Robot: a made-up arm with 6 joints. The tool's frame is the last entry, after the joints. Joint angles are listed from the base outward. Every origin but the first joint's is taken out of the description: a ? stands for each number. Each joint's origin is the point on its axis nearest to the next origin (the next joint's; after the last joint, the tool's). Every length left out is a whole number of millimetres.
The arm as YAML. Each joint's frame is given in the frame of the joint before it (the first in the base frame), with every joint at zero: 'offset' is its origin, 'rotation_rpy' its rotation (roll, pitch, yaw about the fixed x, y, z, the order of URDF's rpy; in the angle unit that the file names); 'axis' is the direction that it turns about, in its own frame. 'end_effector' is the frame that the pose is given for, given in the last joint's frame.
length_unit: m
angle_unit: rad
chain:
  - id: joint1
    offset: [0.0, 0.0, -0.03]
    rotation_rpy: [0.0, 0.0, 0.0]
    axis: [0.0, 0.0, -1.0]
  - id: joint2
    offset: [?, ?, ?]
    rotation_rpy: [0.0, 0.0, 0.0]
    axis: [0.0, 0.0, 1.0]
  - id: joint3
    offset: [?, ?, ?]
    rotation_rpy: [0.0, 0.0, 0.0]
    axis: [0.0, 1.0, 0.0]
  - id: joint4
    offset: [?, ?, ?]
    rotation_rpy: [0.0, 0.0, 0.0]
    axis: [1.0, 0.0, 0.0]
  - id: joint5
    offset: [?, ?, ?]
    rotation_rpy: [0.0, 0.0, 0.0]
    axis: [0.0, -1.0, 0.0]
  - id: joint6
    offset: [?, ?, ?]
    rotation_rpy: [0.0, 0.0, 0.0]
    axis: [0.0, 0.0, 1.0]
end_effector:
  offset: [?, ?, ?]
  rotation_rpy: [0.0, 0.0, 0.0]
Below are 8 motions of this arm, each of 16 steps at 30 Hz.
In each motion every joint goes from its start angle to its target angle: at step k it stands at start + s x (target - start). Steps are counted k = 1, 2, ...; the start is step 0. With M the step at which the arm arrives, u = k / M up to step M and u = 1 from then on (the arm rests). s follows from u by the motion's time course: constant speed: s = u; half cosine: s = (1 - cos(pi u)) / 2; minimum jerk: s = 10 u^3 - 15 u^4 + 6 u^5.
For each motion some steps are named. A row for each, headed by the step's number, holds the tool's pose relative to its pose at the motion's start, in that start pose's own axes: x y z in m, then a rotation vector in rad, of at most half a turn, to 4 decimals.
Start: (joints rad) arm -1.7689 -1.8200 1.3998 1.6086 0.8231 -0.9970
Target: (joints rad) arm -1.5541 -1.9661 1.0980 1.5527 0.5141 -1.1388
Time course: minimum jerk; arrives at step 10
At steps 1, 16:
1: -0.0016 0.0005 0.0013 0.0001 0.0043 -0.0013
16: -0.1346 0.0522 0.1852 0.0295 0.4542 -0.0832

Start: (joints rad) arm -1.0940 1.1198 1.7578 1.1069 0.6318 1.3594
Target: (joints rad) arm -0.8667 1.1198 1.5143 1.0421 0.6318 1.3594
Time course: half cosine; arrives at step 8
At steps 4, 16:
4: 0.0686 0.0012 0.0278 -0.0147 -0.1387 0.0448
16: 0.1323 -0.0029 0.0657 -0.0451 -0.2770 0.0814

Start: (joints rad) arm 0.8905 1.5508 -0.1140 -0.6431 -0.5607 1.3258
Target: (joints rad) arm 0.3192 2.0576 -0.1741 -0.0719 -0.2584 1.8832
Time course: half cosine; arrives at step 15
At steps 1, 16:
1: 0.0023 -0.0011 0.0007 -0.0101 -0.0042 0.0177
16: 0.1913 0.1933 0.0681 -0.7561 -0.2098 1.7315

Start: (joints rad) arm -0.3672 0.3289 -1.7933 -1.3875 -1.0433 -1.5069
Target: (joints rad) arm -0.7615 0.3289 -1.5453 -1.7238 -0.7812 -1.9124
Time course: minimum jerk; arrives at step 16
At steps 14, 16:
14: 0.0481 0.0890 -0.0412 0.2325 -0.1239 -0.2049
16: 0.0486 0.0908 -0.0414 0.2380 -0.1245 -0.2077

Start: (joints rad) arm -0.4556 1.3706 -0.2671 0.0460 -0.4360 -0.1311
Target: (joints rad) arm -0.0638 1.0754 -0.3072 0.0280 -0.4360 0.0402
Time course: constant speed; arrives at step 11
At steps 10, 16:
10: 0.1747 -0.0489 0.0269 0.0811 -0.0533 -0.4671
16: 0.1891 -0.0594 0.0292 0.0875 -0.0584 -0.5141

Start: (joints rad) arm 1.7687 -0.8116 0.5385 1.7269 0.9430 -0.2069
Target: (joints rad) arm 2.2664 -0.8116 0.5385 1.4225 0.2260 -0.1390
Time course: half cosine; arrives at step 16
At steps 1, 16:
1: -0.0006 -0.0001 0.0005 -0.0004 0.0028 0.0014
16: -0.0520 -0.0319 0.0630 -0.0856 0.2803 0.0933

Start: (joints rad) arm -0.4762 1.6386 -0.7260 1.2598 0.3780 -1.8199
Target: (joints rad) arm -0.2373 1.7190 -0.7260 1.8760 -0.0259 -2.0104
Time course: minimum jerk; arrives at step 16
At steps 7, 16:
7: -0.0430 -0.0029 0.0568 -0.1576 0.1465 -0.1393
16: -0.0925 -0.0083 0.1765 -0.4304 0.3822 -0.2752

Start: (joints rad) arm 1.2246 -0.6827 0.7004 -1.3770 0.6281 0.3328
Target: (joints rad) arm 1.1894 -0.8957 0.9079 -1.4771 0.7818 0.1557
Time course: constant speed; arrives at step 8
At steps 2, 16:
2: -0.0047 0.0166 -0.0030 0.0304 -0.0059 -0.0111
16: -0.0144 0.0711 -0.0042 0.1382 -0.0359 -0.0531

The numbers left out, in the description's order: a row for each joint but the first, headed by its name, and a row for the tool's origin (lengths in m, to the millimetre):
joint2: -0.08 0.0 0.0
joint3: 0.03 0.06 0.0
joint4: 0.12 0.0 0.02
joint5: 0.0 0.18 -0.01
joint6: 0.02 0.0 -0.31
tool: -0.11 -0.02 0.0

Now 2 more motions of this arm.
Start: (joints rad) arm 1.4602 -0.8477 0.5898 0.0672 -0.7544 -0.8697
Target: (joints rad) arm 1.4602 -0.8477 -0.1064 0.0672 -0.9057 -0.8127
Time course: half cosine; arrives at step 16
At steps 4, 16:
4: 0.0100 0.0093 0.0022 0.0575 -0.0552 0.0133
16: 0.0632 0.0585 0.0293 0.3823 -0.3878 0.0869

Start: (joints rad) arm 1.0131 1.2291 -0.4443 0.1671 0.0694 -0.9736
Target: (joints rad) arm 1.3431 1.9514 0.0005 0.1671 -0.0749 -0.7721
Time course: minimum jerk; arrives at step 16
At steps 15, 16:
15: -0.1418 -0.2229 0.0894 -0.4367 0.4802 0.5030
16: -0.1419 -0.2234 0.0897 -0.4377 0.4812 0.5042

